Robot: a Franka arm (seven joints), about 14 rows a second.
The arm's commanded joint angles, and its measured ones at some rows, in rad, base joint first. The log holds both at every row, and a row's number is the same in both.
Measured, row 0:
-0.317 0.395 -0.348 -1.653 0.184 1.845 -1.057
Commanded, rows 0 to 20:
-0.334 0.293 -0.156 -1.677 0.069 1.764 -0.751
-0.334 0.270 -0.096 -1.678 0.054 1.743 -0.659
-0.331 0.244 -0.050 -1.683 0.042 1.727 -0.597
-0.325 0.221 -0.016 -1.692 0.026 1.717 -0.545
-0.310 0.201 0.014 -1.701 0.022 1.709 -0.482
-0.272 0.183 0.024 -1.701 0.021 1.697 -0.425
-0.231 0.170 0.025 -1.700 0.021 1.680 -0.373
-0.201 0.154 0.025 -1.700 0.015 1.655 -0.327
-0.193 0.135 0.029 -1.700 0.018 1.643 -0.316
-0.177 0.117 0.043 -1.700 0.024 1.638 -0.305
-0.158 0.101 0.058 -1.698 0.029 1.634 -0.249
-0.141 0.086 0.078 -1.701 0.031 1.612 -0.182
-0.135 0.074 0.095 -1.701 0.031 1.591 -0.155
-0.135 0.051 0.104 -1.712 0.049 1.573 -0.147
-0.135 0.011 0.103 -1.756 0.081 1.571 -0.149
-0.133 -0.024 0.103 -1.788 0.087 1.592 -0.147
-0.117 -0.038 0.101 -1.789 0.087 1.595 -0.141
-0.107 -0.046 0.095 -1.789 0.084 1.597 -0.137
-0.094 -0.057 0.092 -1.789 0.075 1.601 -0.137
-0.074 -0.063 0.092 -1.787 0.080 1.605 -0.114
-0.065 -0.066 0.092 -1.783 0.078 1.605 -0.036
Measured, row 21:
-0.099 -0.029 0.103 -1.751 0.070 1.581 -0.128
